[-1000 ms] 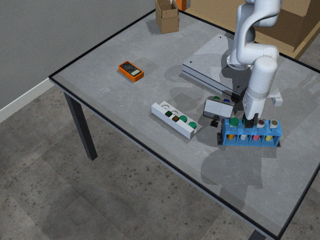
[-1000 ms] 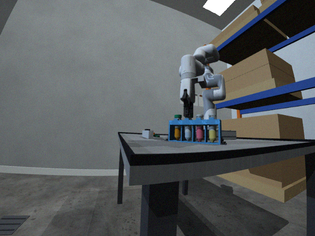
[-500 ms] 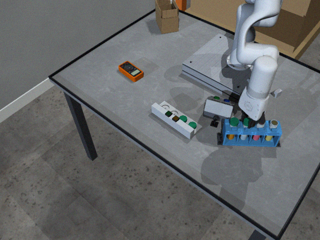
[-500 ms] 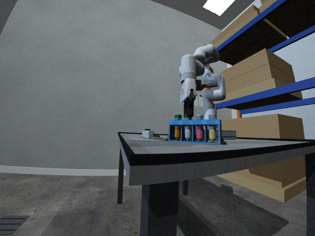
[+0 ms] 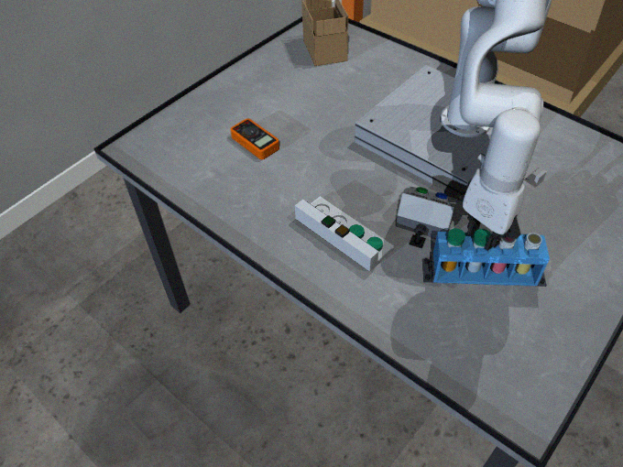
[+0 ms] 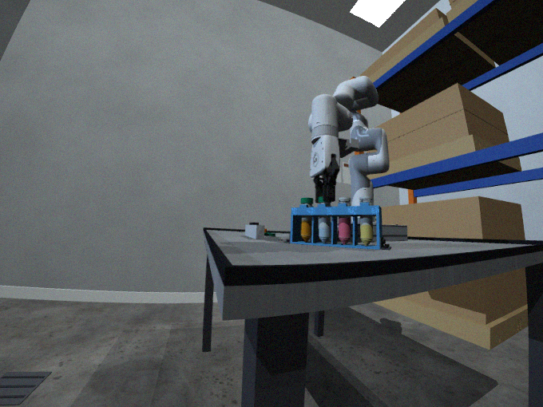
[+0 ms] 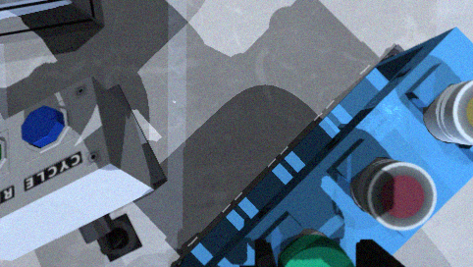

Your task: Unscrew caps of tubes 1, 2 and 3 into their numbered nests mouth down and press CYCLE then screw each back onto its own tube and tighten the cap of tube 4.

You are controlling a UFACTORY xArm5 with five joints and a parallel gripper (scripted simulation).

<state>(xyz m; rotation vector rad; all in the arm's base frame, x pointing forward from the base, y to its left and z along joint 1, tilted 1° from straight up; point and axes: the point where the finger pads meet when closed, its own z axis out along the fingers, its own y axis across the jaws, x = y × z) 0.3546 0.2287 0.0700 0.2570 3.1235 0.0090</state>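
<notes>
My gripper is now 10 mm above the threaded neck. Round my hand: green key (80 mm behind, 190 mm to the right, 60 mm below); blue key (90 mm behind, 140 mm to the right, 60 mm below); key housing (70 mm behind, 160 mm to the right, 80 mm below).
</notes>
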